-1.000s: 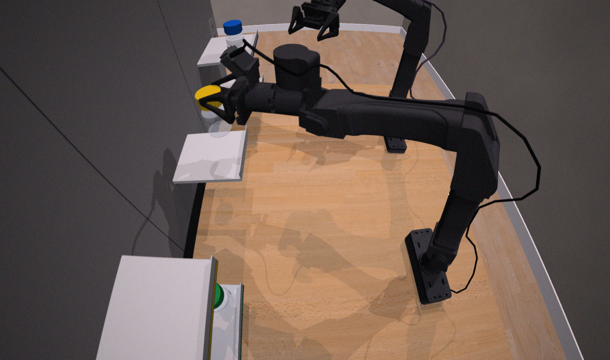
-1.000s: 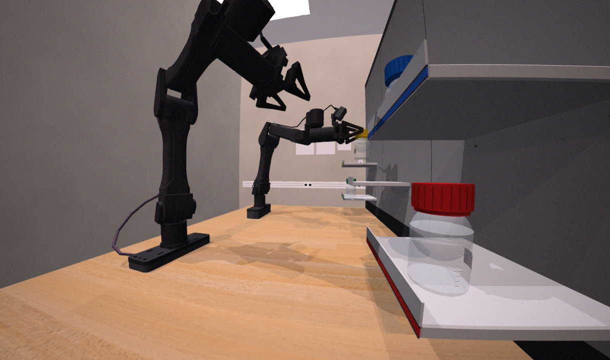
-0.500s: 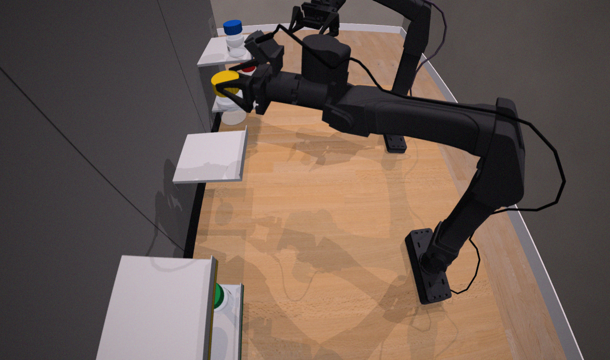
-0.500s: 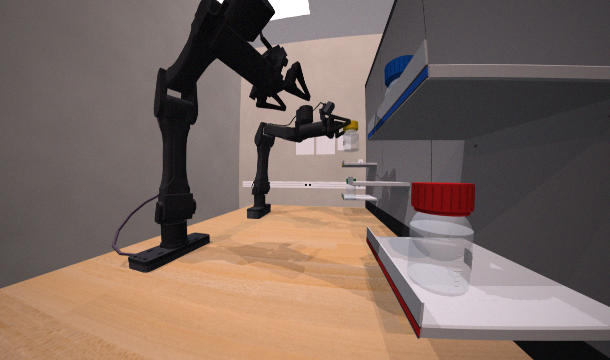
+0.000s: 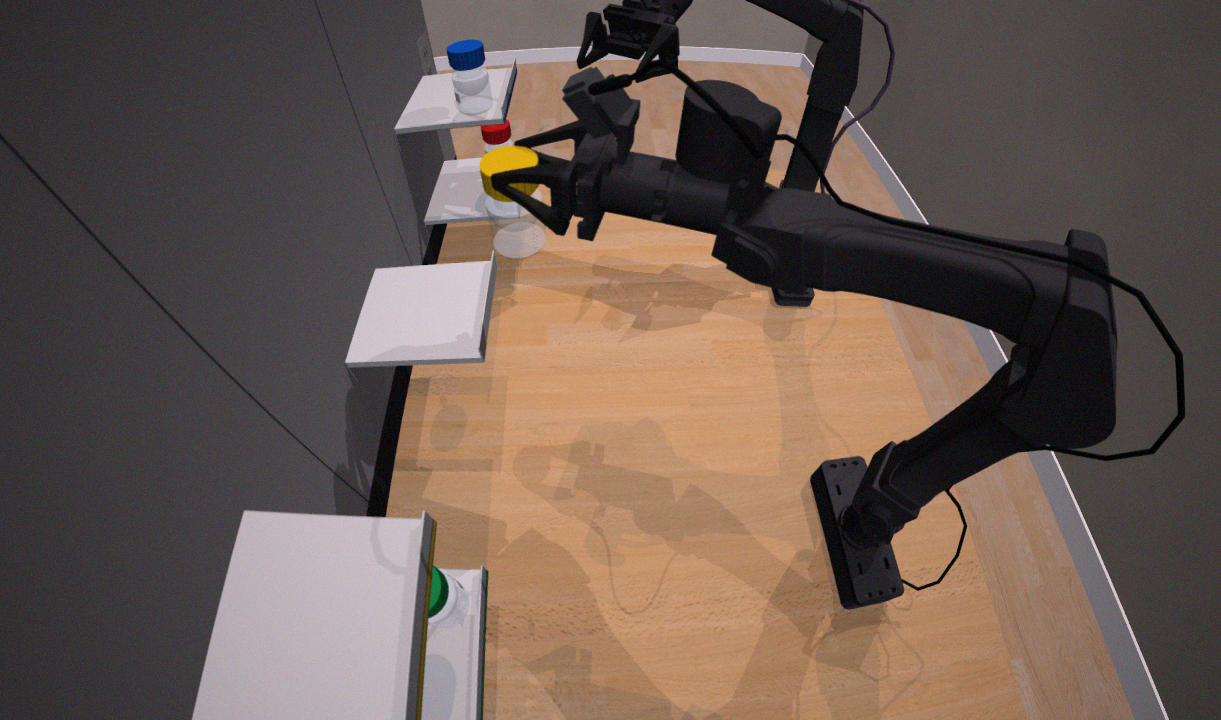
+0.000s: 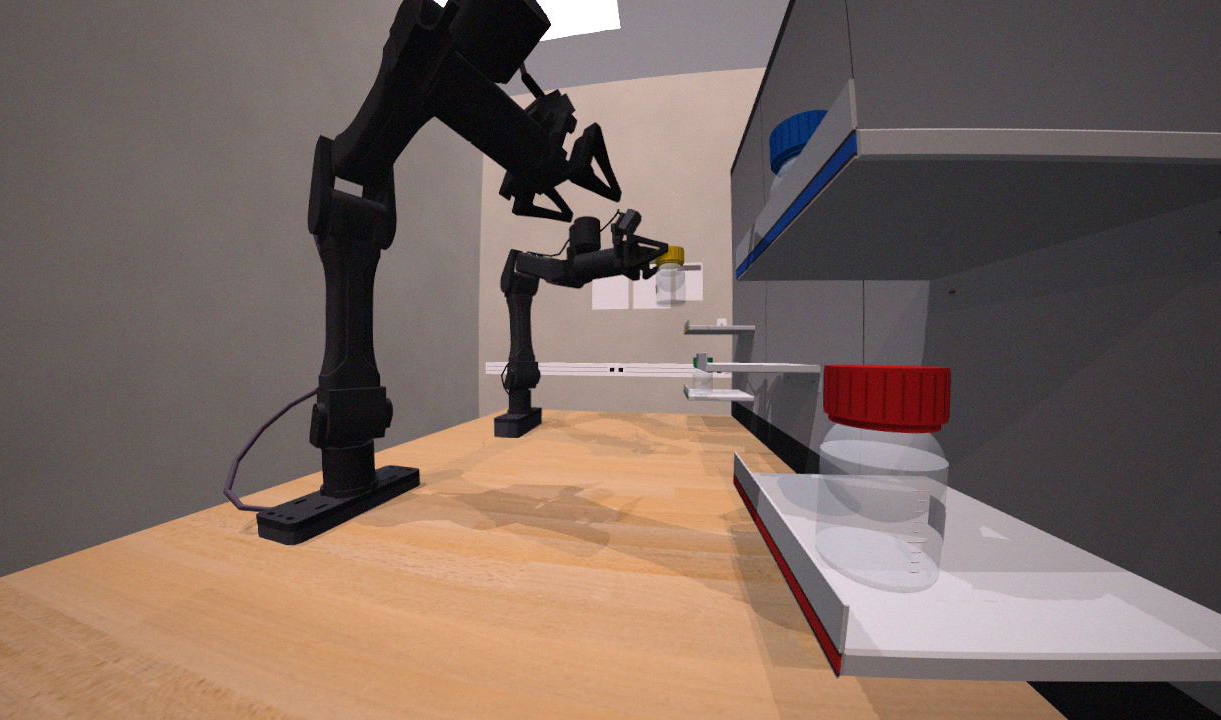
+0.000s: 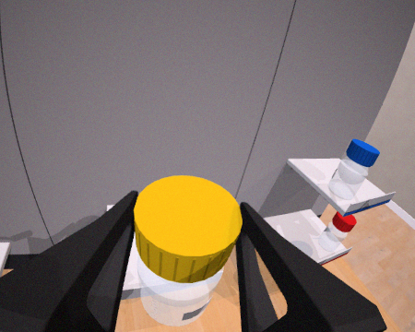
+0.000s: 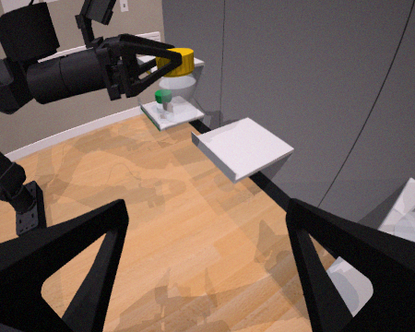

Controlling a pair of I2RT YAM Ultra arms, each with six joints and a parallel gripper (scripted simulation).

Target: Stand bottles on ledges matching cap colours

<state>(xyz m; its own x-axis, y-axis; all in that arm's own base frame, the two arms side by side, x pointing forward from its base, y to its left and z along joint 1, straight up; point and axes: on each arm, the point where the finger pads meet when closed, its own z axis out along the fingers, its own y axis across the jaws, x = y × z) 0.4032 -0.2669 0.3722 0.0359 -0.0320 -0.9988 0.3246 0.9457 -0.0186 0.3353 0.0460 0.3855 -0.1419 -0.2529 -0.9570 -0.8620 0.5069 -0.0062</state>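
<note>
Right now the yellow-capped bottle is 5 cm below my left hand. Also, from my left hand: green-capped bottle 9 cm ahead, 33 cm to the left, 26 cm below; then grey wall 25 cm ahead, 4 cm above; then blue-capped bottle 12 cm ahead, 35 cm to the right, 7 cm below.
</note>
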